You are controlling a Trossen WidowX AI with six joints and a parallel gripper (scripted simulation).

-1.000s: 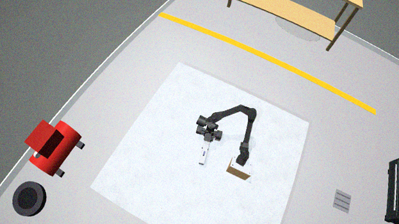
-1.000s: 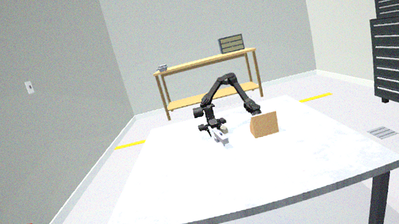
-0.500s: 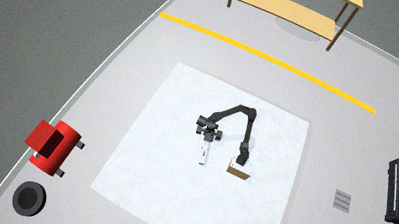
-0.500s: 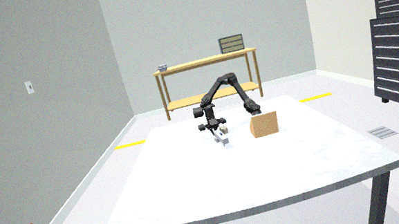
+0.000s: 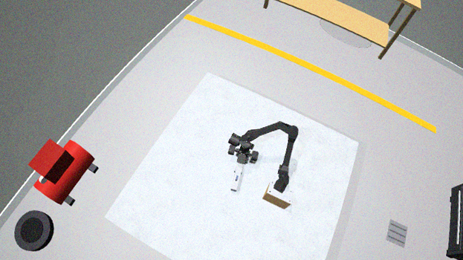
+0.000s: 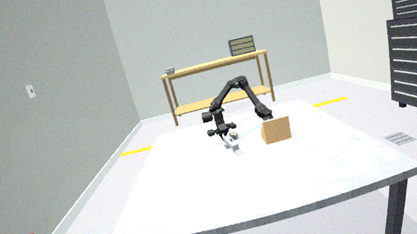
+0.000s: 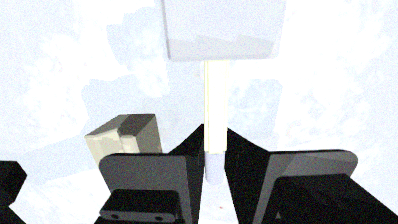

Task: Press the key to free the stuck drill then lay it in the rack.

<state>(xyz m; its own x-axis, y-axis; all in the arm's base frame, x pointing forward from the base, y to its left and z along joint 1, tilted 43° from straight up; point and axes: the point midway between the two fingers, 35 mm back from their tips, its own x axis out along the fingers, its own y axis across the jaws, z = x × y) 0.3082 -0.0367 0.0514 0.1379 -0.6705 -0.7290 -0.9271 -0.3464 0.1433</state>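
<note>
The rack block is 6 cm behind my gripper tip, 5 cm to the right of it and 1 cm above it. From my gripper tip the other things lie so: grey fixture (13 cm to the left, 5 cm behind, 3 cm above); then dark blue piece (16 cm to the left, 6 cm behind, 4 cm above).
</note>
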